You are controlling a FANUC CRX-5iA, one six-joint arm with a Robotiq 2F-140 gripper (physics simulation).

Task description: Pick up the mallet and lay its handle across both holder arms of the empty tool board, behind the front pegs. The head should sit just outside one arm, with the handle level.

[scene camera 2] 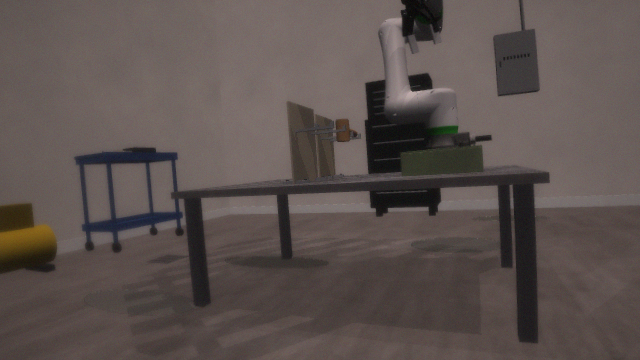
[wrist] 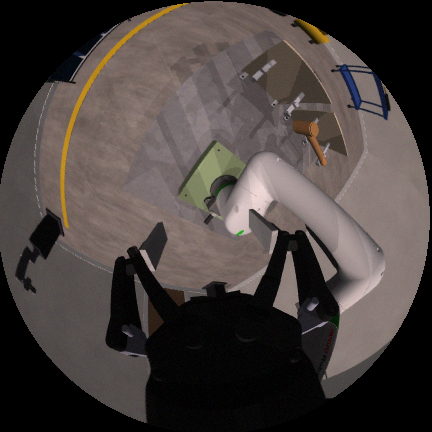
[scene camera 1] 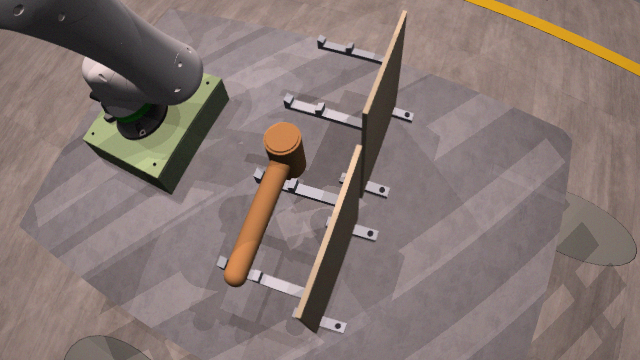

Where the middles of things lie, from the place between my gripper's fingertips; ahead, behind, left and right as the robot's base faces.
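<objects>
The orange mallet (scene camera 1: 283,142) is well to the right of my hand, some way below it, and it's a long way ahead of it too.
</objects>
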